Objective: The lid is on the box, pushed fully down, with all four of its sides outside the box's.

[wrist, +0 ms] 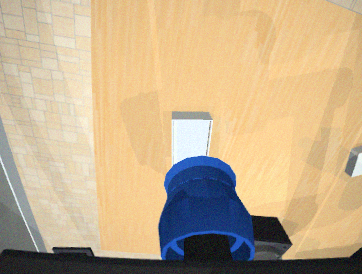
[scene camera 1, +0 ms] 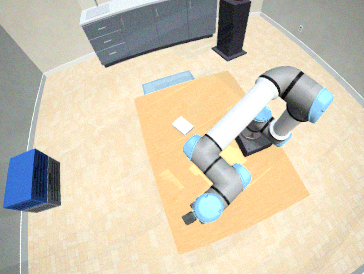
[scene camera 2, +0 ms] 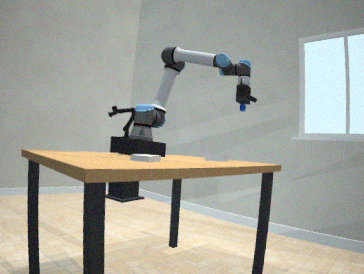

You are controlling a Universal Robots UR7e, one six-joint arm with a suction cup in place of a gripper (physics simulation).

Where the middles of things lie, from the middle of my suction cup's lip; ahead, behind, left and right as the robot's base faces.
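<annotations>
White box point(wrist: 191, 131): my suction cup 140 mm past it, 30 mm to the left of it, 300 mm above it.
</annotations>
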